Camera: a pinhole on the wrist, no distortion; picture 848 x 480 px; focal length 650.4 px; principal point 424.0 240.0 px. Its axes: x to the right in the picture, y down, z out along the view. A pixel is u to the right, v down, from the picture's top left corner.
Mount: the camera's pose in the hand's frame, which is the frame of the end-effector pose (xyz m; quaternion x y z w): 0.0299 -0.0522 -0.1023 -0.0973 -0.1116 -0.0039 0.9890
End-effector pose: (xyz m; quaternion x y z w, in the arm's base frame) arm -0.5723 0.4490 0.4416 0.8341 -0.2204 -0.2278 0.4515
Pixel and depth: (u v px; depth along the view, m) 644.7 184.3 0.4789
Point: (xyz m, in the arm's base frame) -0.7386 0.1402 0.2337
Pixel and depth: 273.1 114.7 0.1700
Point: -0.6348 0.4639 0.3775
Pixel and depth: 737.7 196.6 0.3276
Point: -0.6269 0.2260 0.2924
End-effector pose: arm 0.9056 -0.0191 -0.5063 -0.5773 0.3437 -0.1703 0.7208
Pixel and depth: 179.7 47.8 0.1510
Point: 0.8999 0.0280 -0.4205
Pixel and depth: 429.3 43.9 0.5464
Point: 1.1712 0.3332 -0.3325
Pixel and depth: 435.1 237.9 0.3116
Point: 1.0172 0.1453 -0.4839
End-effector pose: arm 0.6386 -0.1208 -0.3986 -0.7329 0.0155 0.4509 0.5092
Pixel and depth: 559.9 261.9 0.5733
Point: 0.3106 0.2067 -0.5060
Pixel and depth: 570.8 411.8 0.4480
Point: 0.3750 0.0684 -0.5569
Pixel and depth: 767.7 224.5 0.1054
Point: 0.6836 -0.0695 -0.4161
